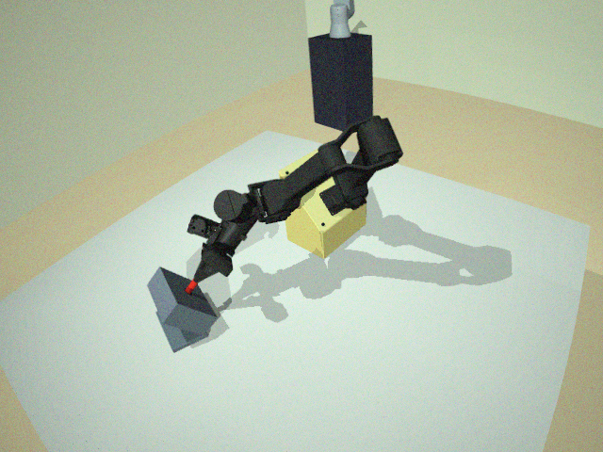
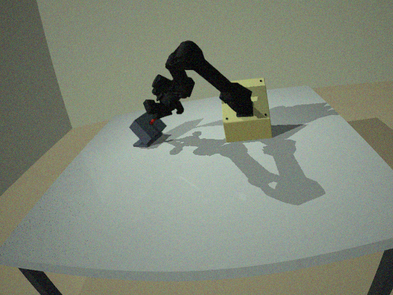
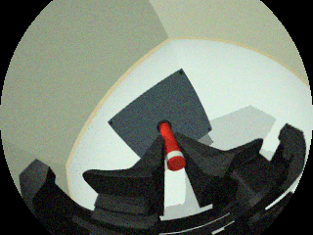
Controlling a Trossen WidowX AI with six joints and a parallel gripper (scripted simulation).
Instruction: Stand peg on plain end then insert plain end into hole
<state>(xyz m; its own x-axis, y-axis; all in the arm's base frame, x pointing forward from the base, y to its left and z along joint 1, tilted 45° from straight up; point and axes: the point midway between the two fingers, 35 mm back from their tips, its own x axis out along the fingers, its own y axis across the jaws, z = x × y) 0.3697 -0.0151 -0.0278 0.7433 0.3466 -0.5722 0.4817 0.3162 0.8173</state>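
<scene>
My gripper tip is now 5 cm short of the grey sloped panel, 4 cm above it and 1 cm to the left of it. From my gripper tip the other things lie so: red peg (1 cm behind, 1 cm above).
</scene>
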